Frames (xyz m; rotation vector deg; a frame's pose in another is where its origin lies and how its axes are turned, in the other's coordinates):
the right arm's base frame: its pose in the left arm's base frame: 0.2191 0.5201 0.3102 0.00 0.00 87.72
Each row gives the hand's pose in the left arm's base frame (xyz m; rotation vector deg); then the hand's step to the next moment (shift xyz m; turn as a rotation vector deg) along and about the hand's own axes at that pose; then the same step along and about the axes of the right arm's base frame.
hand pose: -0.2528 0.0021 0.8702 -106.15 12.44 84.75
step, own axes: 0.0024 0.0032 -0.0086 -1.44 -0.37 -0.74
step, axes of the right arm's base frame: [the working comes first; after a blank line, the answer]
step, axes of the left arm's base frame: 0.0056 -0.0070 -0.0031 0.31 -0.65 1.50

-0.0068 -0.0059 -0.0031 -0.63 -0.34 1.50
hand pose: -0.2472 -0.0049 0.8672 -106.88 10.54 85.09
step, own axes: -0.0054 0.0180 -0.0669 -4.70 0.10 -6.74
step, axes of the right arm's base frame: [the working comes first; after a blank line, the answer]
step, axes of the left arm's base frame: 0.0414 -0.0558 0.0010 3.73 -5.72 4.57

-0.0541 -0.0436 0.0010 -5.56 -3.96 4.57
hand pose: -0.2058 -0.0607 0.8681 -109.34 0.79 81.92
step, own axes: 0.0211 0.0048 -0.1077 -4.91 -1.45 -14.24
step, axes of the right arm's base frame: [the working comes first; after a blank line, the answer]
step, axes of the left arm's base frame: 0.0948 -0.0548 -0.0088 10.49 -8.84 6.39

-0.0510 -0.0969 -0.0088 -8.42 -10.83 6.39
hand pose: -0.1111 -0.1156 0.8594 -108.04 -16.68 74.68
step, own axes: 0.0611 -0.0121 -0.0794 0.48 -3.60 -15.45
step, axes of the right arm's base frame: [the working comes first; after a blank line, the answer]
step, axes of the left arm's base frame: 0.0985 0.0054 -0.0214 14.44 -4.86 4.46

0.0093 -0.0982 -0.0214 -4.28 -14.62 4.46
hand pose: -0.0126 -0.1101 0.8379 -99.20 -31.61 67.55
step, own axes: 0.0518 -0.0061 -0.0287 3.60 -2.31 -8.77
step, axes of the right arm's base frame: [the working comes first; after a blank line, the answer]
step, axes of the left arm's base frame: 0.0490 0.0298 -0.0161 9.68 -0.08 1.21

0.0317 -0.0477 -0.0161 0.31 -9.68 1.21
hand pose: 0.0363 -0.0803 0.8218 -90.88 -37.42 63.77
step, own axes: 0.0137 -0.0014 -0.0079 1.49 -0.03 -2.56
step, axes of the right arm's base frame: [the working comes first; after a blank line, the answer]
step, axes of the left arm's base frame: 0.0130 0.0086 -0.0030 2.93 0.15 -0.40

0.0091 -0.0127 -0.0030 0.27 -2.92 -0.40
